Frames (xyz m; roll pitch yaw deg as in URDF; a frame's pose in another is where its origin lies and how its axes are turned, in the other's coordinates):
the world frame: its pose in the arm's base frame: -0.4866 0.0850 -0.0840 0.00 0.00 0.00
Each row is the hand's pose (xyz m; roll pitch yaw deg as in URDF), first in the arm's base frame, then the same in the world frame.
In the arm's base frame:
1: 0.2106 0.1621 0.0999 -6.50 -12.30 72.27
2: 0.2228 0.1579 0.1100 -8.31 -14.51 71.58
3: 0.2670 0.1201 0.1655 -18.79 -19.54 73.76
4: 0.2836 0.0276 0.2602 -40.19 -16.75 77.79
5: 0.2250 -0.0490 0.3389 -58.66 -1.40 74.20
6: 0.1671 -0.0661 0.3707 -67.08 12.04 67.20
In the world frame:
1: 0.6972 0.0771 0.1839 -6.50 -12.30 72.27
2: 0.7094 0.0729 0.1940 -8.31 -14.51 71.58
3: 0.7536 0.0351 0.2495 -18.79 -19.54 73.76
4: 0.7702 -0.0574 0.3442 -40.19 -16.75 77.79
5: 0.7116 -0.1340 0.4229 -58.66 -1.40 74.20
6: 0.6537 -0.1511 0.4547 -67.08 12.04 67.20

